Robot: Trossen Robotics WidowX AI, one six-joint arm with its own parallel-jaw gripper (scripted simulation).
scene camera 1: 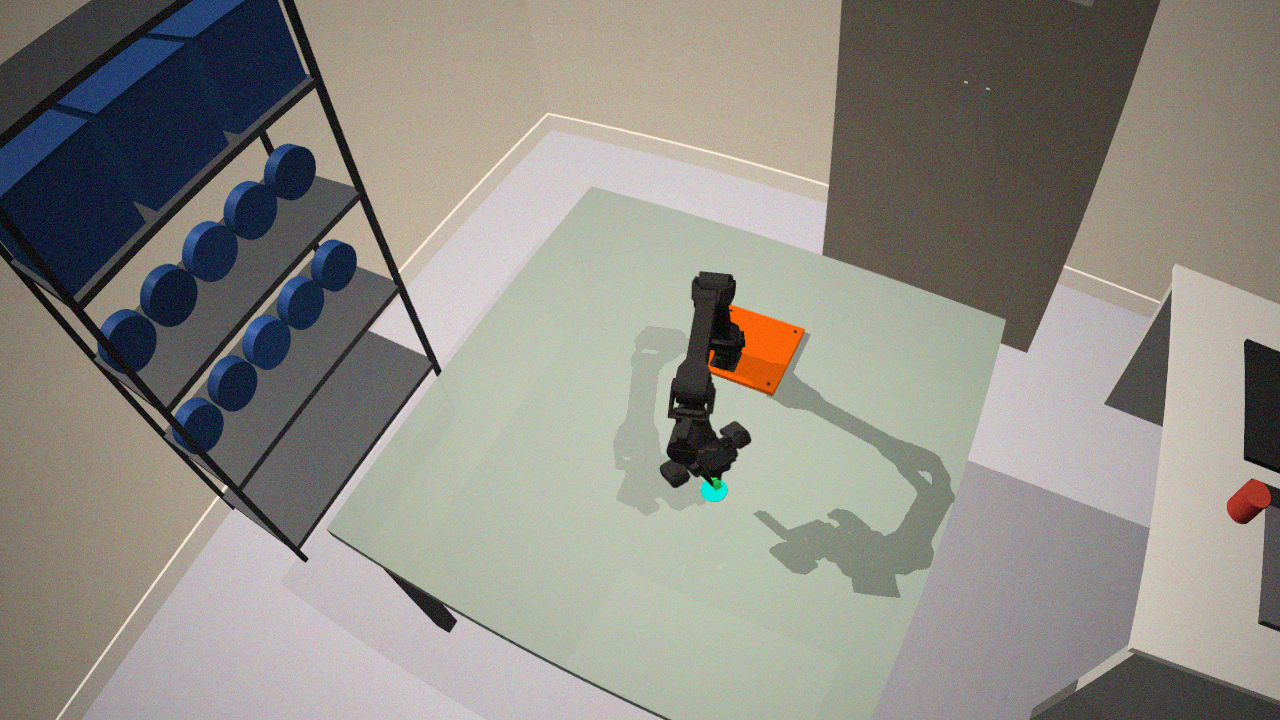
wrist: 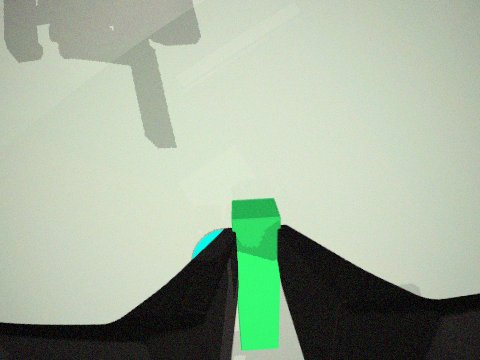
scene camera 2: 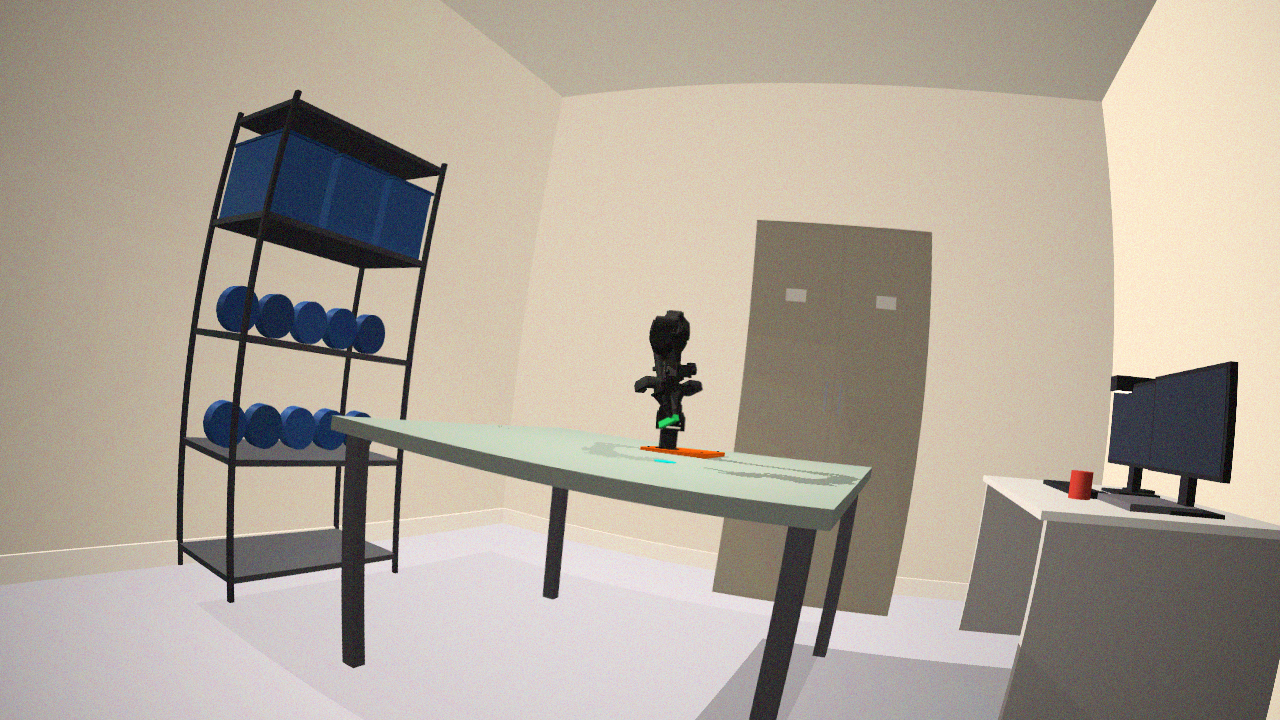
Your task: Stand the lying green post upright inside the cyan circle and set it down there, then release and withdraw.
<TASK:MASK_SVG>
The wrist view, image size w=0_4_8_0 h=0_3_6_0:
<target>my gripper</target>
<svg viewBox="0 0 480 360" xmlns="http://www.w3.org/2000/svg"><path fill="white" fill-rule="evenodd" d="M235 231L233 228L224 228L199 255L185 265L183 271L173 276L167 285L112 323L0 323L0 360L231 360L239 303ZM280 224L280 228L277 229L277 264L285 301L291 312L293 328L299 339L304 360L480 360L480 293L452 299L425 299L357 267L289 225Z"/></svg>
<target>green post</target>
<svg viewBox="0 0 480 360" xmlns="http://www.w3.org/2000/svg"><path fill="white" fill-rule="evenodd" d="M273 199L231 201L231 220L233 231L236 233L237 273L239 273L241 351L245 351L245 349L279 348L280 271L279 264L277 264L277 229L280 228L280 215Z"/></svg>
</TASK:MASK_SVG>
